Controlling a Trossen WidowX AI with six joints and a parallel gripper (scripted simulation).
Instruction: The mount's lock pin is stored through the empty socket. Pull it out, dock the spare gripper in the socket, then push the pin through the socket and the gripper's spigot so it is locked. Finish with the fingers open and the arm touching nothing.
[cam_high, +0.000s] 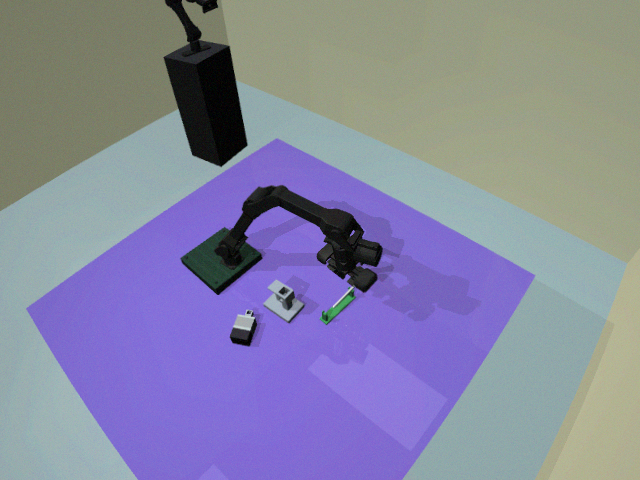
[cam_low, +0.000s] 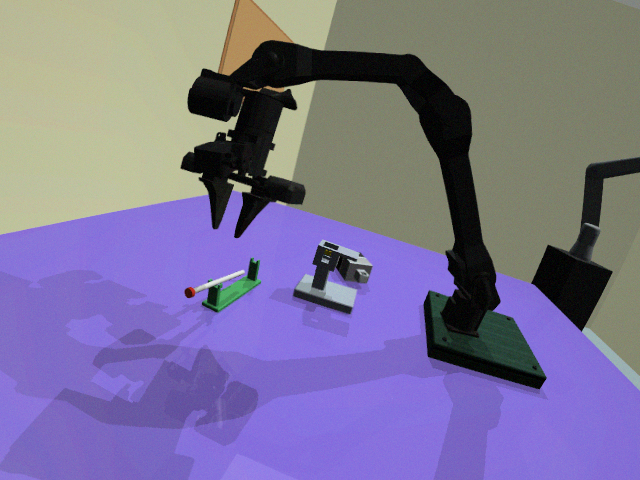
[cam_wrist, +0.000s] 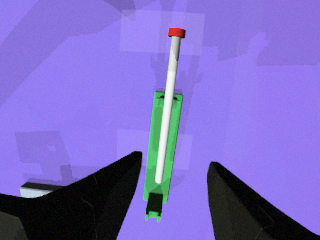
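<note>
Now: gripper tip 2 cm past the green cradle, 4 cm to the left of it and 9 cm above it. Round my gripper tip: grey mount (16 cm behind, 12 cm to the right, 6 cm below); spare gripper (22 cm behind, 25 cm to the right, 9 cm below).
</note>
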